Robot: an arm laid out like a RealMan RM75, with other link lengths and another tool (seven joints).
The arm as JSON. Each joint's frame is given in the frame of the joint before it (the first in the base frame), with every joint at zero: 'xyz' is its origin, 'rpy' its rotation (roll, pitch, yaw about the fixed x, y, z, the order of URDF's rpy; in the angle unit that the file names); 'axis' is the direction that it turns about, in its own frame. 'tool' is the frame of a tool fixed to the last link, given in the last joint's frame.
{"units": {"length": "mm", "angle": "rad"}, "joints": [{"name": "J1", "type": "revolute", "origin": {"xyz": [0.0, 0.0, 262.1], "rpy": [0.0, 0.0, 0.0]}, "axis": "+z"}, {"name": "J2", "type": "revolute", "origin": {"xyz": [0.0, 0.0, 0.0], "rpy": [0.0, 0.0, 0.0]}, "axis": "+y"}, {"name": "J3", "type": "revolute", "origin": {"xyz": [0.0, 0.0, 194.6], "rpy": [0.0, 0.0, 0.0]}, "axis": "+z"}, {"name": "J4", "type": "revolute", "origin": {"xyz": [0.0, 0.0, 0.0], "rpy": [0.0, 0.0, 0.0]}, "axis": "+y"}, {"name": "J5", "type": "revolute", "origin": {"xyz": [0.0, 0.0, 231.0], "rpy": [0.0, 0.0, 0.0]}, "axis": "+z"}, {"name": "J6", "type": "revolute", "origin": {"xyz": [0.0, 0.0, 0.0], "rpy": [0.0, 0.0, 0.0]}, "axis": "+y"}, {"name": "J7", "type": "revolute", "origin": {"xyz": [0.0, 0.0, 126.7], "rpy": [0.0, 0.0, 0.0]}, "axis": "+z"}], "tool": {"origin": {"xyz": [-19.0, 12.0, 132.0], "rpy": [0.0, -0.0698, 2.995]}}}
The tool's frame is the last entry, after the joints.
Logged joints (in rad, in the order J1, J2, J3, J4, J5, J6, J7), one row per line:
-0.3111, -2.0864, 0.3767, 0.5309, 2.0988, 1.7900, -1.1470
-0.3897, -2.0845, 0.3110, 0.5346, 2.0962, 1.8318, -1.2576
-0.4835, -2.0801, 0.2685, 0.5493, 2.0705, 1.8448, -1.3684
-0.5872, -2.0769, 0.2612, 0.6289, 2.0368, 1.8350, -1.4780
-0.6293, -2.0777, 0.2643, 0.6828, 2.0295, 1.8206, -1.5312
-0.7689, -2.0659, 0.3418, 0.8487, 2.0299, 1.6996, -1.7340
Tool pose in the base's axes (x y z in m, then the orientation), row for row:
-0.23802, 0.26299, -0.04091, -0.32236, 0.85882, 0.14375, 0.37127
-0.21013, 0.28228, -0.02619, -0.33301, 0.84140, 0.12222, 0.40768
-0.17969, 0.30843, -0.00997, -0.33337, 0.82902, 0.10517, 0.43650
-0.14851, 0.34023, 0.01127, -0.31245, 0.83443, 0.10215, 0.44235
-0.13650, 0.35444, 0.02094, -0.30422, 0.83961, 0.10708, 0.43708
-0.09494, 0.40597, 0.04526, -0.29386, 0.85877, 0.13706, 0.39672
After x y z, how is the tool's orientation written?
As a quaternion, x y z w.
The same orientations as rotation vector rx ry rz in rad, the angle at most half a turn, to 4 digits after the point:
-0.8266, 2.2021, 0.3686
-0.8394, 2.1210, 0.3081
-0.8293, 2.0623, 0.2616
-0.7752, 2.0703, 0.2534
-0.7566, 2.0881, 0.2663
-0.7445, 2.1758, 0.3473

